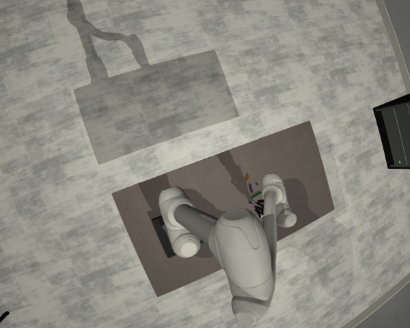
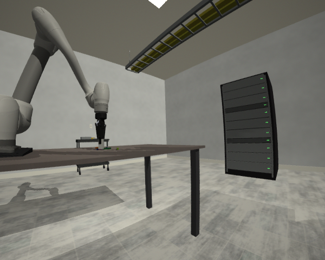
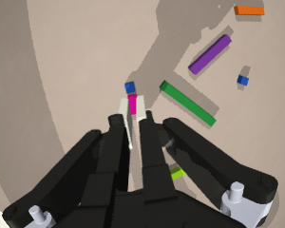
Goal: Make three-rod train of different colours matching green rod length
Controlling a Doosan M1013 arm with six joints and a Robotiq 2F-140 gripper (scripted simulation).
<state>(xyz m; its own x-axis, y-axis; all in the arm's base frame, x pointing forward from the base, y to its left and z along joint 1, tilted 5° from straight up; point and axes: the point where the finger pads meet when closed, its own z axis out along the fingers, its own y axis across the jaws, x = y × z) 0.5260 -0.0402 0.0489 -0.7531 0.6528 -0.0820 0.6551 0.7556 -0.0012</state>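
Right now the magenta rod is 30 mm below my hand. Round my hand: lime rod 100 mm ahead, 50 mm to the right, 40 mm below; purple rod 20 mm ahead, 100 mm to the left, 40 mm below; green rod 50 mm ahead, 40 mm to the left, 40 mm below.
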